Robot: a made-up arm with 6 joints. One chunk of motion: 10 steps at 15 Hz.
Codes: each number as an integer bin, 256 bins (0 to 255) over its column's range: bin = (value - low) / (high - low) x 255, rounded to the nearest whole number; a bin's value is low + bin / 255 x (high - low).
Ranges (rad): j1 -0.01..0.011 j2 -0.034..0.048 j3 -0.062..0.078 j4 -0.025..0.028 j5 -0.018..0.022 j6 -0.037..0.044
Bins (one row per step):
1: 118 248 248 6 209 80
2: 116 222 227 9 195 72
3: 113 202 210 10 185 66
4: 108 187 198 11 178 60
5: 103 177 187 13 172 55
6: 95 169 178 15 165 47
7: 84 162 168 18 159 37
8: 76 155 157 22 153 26
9: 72 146 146 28 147 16
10: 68 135 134 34 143 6
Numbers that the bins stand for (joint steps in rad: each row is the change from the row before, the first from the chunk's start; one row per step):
1: -0.00028 0.04575 0.07416 -0.02375 0.01478 -0.01159
2: -0.00045 0.03739 0.06263 -0.02313 0.01259 -0.01413
3: -0.00069 0.03096 0.05329 -0.02292 0.01102 -0.01604
4: -0.00111 0.02613 0.04671 -0.02271 0.00992 -0.01794
5: -0.00152 0.02292 0.04067 -0.02230 0.00898 -0.01953
6: -0.00218 0.02035 0.03573 -0.02188 0.00788 -0.02207
7: -0.00308 0.01809 0.03024 -0.02126 0.00694 -0.02525
8: -0.00374 0.01584 0.02420 -0.02043 0.00600 -0.02874
9: -0.00407 0.01295 0.01816 -0.01918 0.00506 -0.03192
10: -0.00440 0.00941 0.01157 -0.01793 0.00443 -0.03509

